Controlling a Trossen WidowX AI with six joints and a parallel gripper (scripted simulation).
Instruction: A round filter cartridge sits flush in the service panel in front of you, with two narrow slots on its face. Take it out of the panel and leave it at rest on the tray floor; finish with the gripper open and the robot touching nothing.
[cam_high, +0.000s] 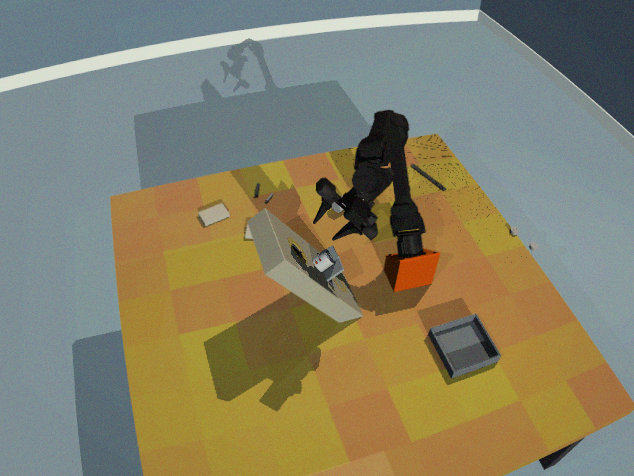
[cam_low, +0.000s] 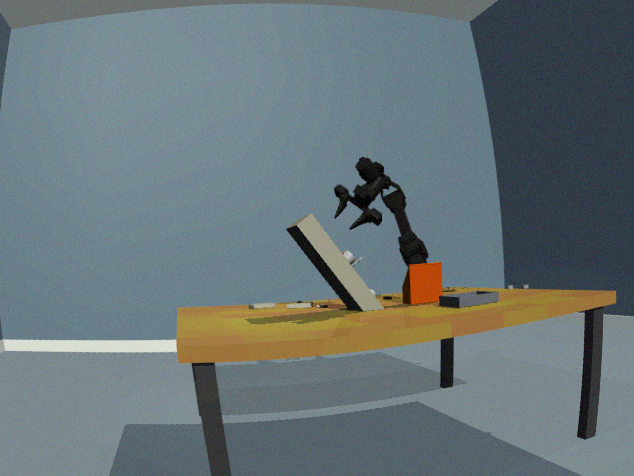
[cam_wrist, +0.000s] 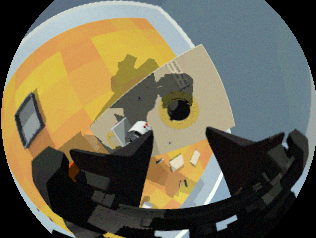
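My gripper tip is now 110 mm above the white round filter cartridge and 10 mm past it. Round my gripper tip: dark grey tray (310 mm behind, 290 mm to the left, 280 mm below); then beige service panel (140 mm below, 30 mm ahead); then small grey bracket (150 mm below, 20 mm behind).
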